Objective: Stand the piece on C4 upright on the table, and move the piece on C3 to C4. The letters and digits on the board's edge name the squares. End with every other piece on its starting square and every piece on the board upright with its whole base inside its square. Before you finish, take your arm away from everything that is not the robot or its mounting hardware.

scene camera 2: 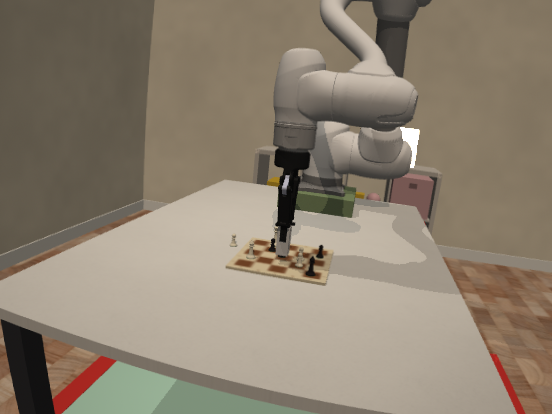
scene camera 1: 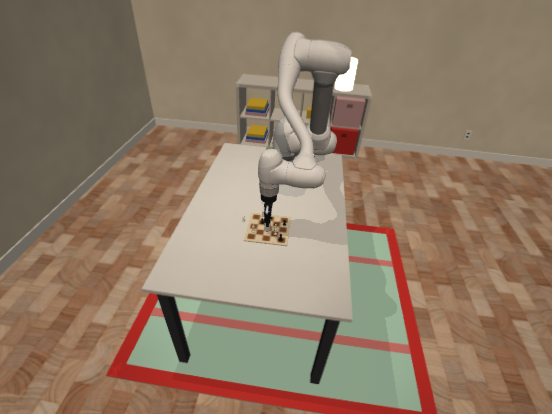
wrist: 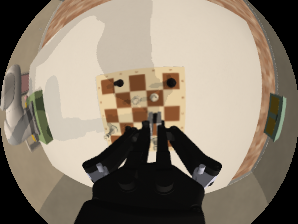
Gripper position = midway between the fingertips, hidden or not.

Observation:
In view: the gripper (scene camera 2: 282, 253) and a chessboard (scene camera 2: 266, 263).
The chessboard also shows in scene camera 1 (scene camera 1: 260, 235) and in the wrist view (wrist: 116, 107). The gripper is seen too in the wrist view (wrist: 155, 117).

